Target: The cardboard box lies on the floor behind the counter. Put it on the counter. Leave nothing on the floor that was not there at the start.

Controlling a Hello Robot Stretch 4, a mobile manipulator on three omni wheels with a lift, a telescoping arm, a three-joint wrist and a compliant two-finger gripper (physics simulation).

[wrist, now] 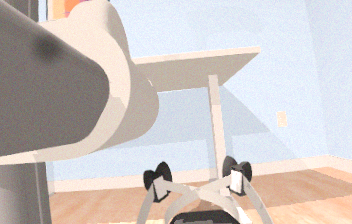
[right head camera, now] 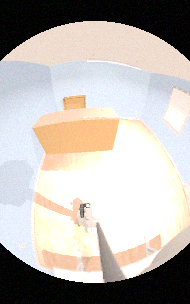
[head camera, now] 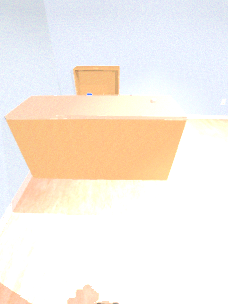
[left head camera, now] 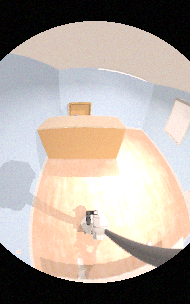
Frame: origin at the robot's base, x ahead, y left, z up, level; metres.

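Where they show: gripper, fingertip midpoint: (wrist: 196, 171) (right head camera: 82, 226) (left head camera: 88, 234).
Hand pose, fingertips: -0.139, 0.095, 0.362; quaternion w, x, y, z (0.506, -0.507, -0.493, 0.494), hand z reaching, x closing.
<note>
After its pixels a point has its place, as x, y, z.
The counter (head camera: 100, 148) @(1.456, 0.201, 0.487) (left head camera: 84, 143) @(1.457, 0.148, 0.454) (right head camera: 77, 137) @(1.456, 0.176, 0.433) stands ahead, its plain front panel facing me and its long top visible. The cardboard box does not show in these views; the floor behind the counter is hidden by it. My gripper (wrist: 196, 171) @(-0.139, 0.095, 0.362) is open, its two dark fingertips wide apart with no object between them. It is on my side of the counter, well short of it, with floor between.
A wooden cabinet (head camera: 97, 68) @(2.988, 0.381, 1.032) (left head camera: 80, 103) @(3.253, 0.388, 0.958) stands at the back wall behind the counter. A small blue item (head camera: 89, 94) @(3.084, 0.580, 0.555) shows near the counter's back edge. A small lump (head camera: 153, 101) @(1.820, -0.386, 0.892) is on the counter top. A pale table (wrist: 195, 67) @(-0.834, 0.158, 0.667) stands by a wall. A wall runs along the left.
</note>
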